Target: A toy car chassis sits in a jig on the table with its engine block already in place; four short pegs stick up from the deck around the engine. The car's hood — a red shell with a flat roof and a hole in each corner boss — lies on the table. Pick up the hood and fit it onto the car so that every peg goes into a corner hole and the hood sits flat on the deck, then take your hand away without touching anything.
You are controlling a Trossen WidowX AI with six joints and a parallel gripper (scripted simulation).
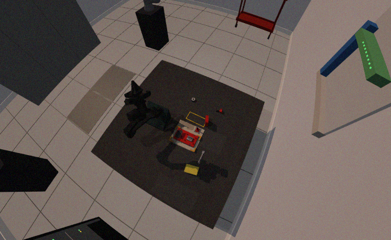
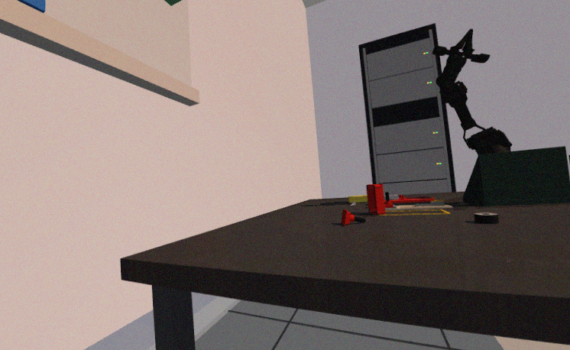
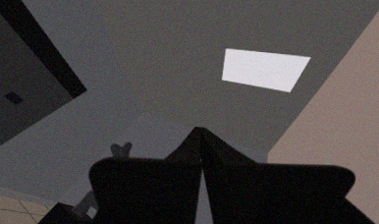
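Right now the red hood is 60 cm below my gripper tip, 39 cm ahead of it and 24 cm to the left of it. Round my gripper tip: yellow block (63 cm below, 48 cm ahead, 20 cm to the right); black ring (64 cm below, 40 cm to the left, 16 cm ahead); grey wrench (64 cm below, 50 cm ahead, 6 cm to the right).
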